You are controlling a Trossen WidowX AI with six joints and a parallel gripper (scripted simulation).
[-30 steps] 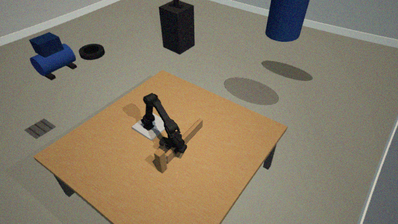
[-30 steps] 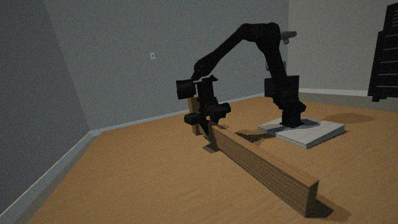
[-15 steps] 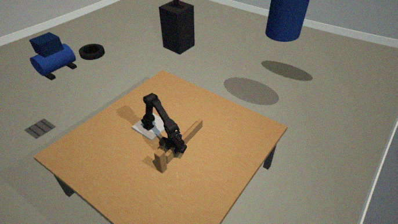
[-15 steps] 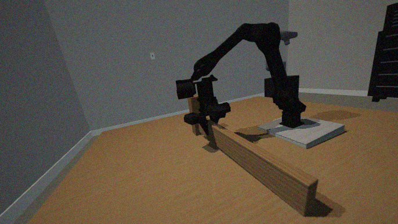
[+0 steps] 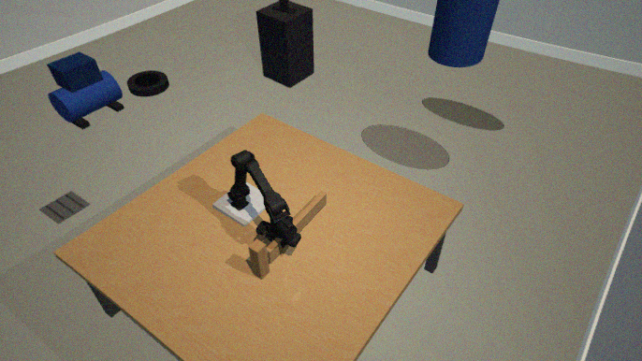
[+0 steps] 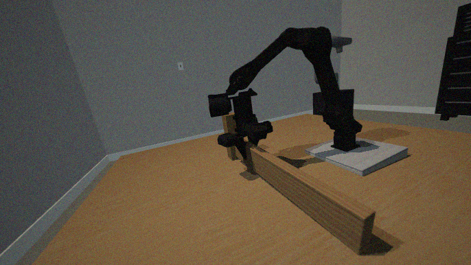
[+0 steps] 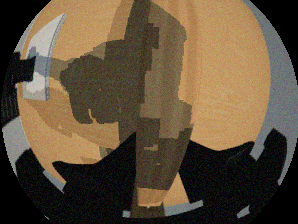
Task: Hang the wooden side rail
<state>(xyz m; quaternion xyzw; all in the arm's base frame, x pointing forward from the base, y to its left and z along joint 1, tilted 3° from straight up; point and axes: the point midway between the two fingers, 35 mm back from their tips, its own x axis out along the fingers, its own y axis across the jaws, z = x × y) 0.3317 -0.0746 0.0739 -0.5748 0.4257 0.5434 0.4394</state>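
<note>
Now: the wooden headboard post 1 cm ahead of my gripper tip, 12 cm to the right of it and 4 cm above it.
</note>
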